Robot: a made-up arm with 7 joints.
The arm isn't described. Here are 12 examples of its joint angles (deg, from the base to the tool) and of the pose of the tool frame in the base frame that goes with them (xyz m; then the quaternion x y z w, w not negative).
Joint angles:
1: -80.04 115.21 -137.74 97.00 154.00 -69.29 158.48
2: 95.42 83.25 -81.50 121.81 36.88 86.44 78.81
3: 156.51 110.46 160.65 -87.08 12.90 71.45 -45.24
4: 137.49 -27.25 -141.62 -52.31 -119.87 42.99 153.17
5: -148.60 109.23 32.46 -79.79 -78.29 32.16 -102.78
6: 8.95 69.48 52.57 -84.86 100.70 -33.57 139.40
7: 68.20 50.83 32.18 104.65 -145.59 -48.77 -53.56
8: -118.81 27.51 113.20 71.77 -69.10 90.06 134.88
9: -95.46 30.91 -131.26 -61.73 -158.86 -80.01 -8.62
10: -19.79 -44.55 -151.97 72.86 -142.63 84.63 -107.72
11: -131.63 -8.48 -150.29 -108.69 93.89 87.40 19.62
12: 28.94 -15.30 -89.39 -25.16 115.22 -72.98 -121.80
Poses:
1: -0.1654 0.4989 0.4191 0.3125 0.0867 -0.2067 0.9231
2: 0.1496 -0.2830 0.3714 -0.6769 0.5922 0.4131 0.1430
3: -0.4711 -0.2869 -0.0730 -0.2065 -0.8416 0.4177 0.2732
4: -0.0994 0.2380 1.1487 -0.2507 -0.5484 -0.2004 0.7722
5: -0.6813 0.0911 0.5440 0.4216 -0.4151 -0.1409 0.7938
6: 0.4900 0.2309 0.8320 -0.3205 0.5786 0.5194 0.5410
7: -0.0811 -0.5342 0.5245 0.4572 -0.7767 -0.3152 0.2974
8: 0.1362 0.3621 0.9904 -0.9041 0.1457 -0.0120 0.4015
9: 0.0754 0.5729 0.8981 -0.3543 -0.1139 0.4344 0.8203
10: -0.7338 -0.0886 0.7683 0.0726 -0.5202 0.6892 0.4991
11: -0.1611 0.1863 0.8968 0.5754 -0.4124 -0.4903 0.5084
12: -0.2643 0.0887 1.2124 -0.5883 -0.2375 0.3156 0.7056
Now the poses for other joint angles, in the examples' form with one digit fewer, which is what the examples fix.
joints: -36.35 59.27 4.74 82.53 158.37 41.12 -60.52
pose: 0.603 0.306 0.481 -0.697 0.334 -0.454 0.444
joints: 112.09 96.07 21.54 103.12 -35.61 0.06 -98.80
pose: -0.252 -0.355 0.030 -0.804 0.541 0.214 0.125
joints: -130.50 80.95 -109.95 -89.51 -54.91 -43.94 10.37
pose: -0.092 0.612 0.378 0.789 0.542 0.267 0.111
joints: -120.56 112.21 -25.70 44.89 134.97 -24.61 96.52
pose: -0.438 0.483 -0.079 -0.128 -0.928 0.142 0.319
